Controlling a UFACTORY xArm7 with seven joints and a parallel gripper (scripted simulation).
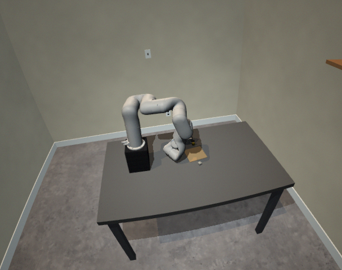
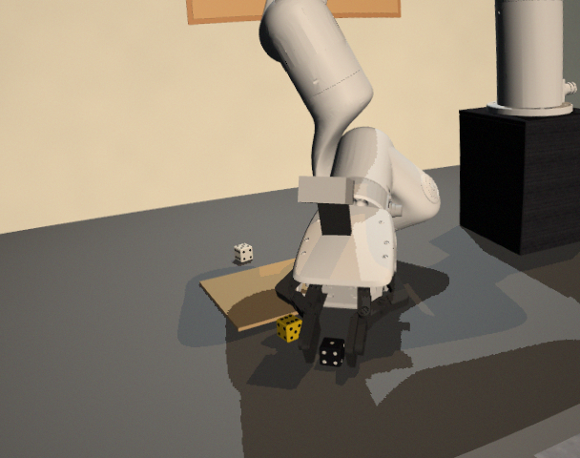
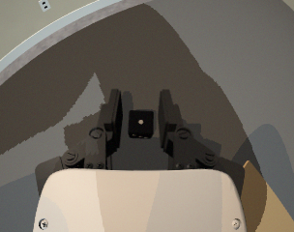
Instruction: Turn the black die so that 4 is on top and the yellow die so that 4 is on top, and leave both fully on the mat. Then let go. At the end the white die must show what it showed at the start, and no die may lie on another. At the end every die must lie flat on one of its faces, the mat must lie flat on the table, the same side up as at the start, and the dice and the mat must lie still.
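Now: the black die 10 mm below my hand. Round my hand: tan mat (10 mm behind, 170 mm to the right, 20 mm below); yellow die (10 mm ahead, 60 mm to the right, 10 mm below); white die (20 mm behind, 290 mm to the right, 10 mm below).
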